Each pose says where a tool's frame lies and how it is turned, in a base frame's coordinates. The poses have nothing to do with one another.
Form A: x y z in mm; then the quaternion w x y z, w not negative.
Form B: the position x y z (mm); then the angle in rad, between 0 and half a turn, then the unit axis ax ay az. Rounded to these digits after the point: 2 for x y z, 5 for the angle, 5 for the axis.
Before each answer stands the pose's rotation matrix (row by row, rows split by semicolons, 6 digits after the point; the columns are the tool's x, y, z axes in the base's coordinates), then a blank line. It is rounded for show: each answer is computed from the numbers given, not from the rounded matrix.
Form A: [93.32, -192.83, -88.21, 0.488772, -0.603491, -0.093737, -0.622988]
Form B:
0.206199 0.722137 0.660303; -0.495859 -0.504631 0.706733; 0.843567 -0.473145 0.254024

[93.32, -192.83, -88.21, 2.12023, -0.69175, -0.10745, -0.71410]
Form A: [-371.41, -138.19, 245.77, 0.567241, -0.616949, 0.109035, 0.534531]
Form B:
0.404776 -0.740954 -0.535858; 0.471878 -0.332698 0.816482; -0.783255 -0.583352 0.214971

[-371.41, -138.19, 245.77, 1.93529, -0.74913, 0.13240, 0.64906]
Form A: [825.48, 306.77, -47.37, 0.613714, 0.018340, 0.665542, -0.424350]
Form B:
-0.246038 0.545271 0.801339; -0.496447 0.639182 -0.587356; -0.832470 -0.542334 0.113435

[825.48, 306.77, -47.37, 1.82008, 0.02323, 0.84296, -0.53747]
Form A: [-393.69, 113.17, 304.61, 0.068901, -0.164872, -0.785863, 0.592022]
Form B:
-0.936140 0.177552 -0.303509; 0.340715 0.244655 -0.907776; -0.086922 -0.953215 -0.289526

[-393.69, 113.17, 304.61, 3.00368, -0.16526, -0.78773, 0.59343]
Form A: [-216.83, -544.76, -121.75, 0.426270, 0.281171, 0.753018, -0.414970]
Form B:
-0.478473 0.777233 0.408623; 0.069675 0.497485 -0.864670; -0.875334 -0.385250 -0.292187

[-216.83, -544.76, -121.75, 2.26086, 0.31083, 0.83244, -0.45874]
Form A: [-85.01, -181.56, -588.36, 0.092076, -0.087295, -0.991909, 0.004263]
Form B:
-0.967803 0.172392 -0.183406; 0.173962 0.984723 0.007619; 0.181918 -0.024533 -0.983008

[-85.01, -181.56, -588.36, 2.95718, -0.08767, -0.99614, 0.00428]
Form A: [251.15, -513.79, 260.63, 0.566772, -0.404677, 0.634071, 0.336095]
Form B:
-0.030012 -0.894166 0.446728; -0.132209 0.446553 0.884935; -0.990767 -0.032503 -0.131619

[251.15, -513.79, 260.63, 1.93643, -0.49119, 0.76962, 0.40794]
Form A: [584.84, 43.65, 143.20, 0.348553, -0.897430, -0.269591, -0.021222]
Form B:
0.853741 0.498672 -0.149843; 0.469084 -0.611663 0.637047; 0.226024 -0.614162 -0.756121

[584.84, 43.65, 143.20, 2.42954, -0.95747, -0.28763, -0.02264]
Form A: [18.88, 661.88, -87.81, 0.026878, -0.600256, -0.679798, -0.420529]
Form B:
-0.277940 0.838712 0.468307; 0.793500 -0.074304 0.604017; 0.541394 0.539482 -0.644866

[18.88, 661.88, -87.81, 3.08783, -0.60047, -0.68004, -0.42068]
